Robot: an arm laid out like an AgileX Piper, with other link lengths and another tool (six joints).
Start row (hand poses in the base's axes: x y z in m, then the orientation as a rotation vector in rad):
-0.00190 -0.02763 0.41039 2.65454 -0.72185 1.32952
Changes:
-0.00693 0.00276 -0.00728 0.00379 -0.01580 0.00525
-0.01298 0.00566 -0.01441 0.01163 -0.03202 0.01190
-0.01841 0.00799 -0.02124 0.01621 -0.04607 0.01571
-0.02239 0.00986 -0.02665 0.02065 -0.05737 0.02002
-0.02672 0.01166 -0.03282 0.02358 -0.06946 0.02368
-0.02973 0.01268 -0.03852 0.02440 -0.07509 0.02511
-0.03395 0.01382 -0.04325 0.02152 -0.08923 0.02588
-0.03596 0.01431 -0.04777 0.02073 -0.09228 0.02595
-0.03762 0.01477 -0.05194 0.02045 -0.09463 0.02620
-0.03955 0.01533 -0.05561 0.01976 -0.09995 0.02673
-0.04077 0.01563 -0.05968 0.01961 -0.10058 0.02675
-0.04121 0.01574 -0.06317 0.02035 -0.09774 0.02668
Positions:
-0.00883 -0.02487 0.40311 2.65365 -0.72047 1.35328
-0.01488 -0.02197 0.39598 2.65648 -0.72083 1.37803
-0.02031 -0.01964 0.38915 2.65568 -0.72161 1.39905
-0.02429 -0.01777 0.38374 2.65641 -0.72132 1.41631
-0.02862 -0.01597 0.37757 2.65499 -0.72058 1.43455
-0.03163 -0.01495 0.37187 2.65368 -0.72011 1.44297
-0.03585 -0.01381 0.36714 2.64446 -0.71814 1.46329
-0.03786 -0.01332 0.36262 2.64226 -0.71768 1.46764
-0.03952 -0.01286 0.35845 2.64095 -0.71737 1.47104
-0.04145 -0.01230 0.35478 2.63790 -0.71665 1.47874
-0.04267 -0.01200 0.35071 2.63745 -0.71656 1.47963
-0.04311 -0.01189 0.34722 2.63952 -0.71700 1.47559

